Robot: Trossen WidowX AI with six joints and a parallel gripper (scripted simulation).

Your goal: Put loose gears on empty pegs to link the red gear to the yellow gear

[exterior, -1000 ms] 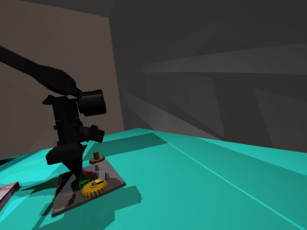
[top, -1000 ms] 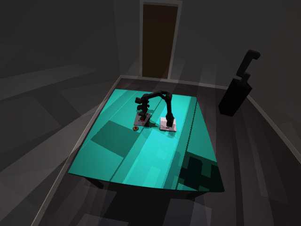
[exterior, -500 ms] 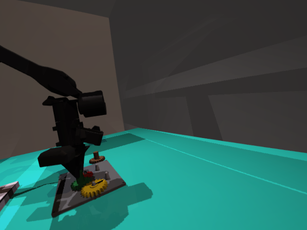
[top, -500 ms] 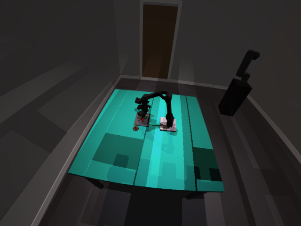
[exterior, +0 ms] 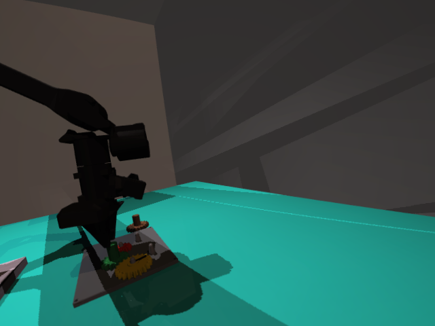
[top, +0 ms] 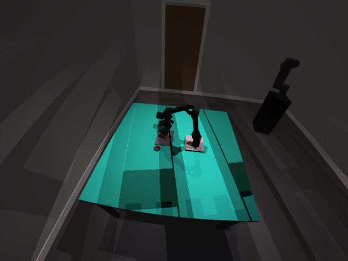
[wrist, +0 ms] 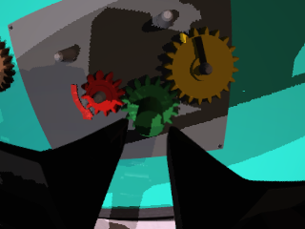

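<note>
Right now my gripper tip is 3 cm above the green gear. Round my gripper tip: yellow gear: 4 cm ahead, 4 cm to the right, 3 cm below; then red gear: 1 cm ahead, 4 cm to the left, 3 cm below; then brown gear: 4 cm ahead, 19 cm to the left, 3 cm below.
</note>
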